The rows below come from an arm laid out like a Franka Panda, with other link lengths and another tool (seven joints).
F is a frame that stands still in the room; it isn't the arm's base.
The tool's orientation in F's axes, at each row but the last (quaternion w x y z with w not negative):
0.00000 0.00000 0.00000 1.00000
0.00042 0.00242 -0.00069 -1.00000
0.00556 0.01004 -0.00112 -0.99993
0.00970 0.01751 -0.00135 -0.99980
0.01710 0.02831 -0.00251 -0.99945
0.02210 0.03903 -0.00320 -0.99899
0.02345 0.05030 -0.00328 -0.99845
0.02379 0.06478 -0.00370 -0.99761
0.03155 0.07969 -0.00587 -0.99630
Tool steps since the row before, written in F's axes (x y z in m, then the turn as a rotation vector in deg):
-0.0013 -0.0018 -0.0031 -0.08 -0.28 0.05
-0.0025 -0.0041 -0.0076 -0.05 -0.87 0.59
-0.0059 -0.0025 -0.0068 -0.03 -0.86 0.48
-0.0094 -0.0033 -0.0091 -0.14 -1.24 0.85
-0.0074 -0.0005 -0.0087 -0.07 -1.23 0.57
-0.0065 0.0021 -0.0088 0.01 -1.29 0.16
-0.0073 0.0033 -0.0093 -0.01 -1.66 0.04
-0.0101 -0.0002 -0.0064 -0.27 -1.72 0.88
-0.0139 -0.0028 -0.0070 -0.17 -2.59 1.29
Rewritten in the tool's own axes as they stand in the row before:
0.0013 0.0018 -0.0031 0.08 0.28 0.05
0.0025 0.0041 -0.0076 0.05 0.87 0.59
0.0061 0.0024 -0.0067 0.03 0.86 0.48
0.0098 0.0031 -0.0088 0.13 1.24 0.85
0.0079 0.0002 -0.0083 0.08 1.23 0.57
0.0071 -0.0025 -0.0083 0.03 1.29 0.15
0.0080 -0.0037 -0.0085 0.08 1.66 0.03
0.0108 -0.0003 -0.0050 0.24 1.71 0.90
0.0150 0.0018 -0.0047 0.13 2.60 1.28

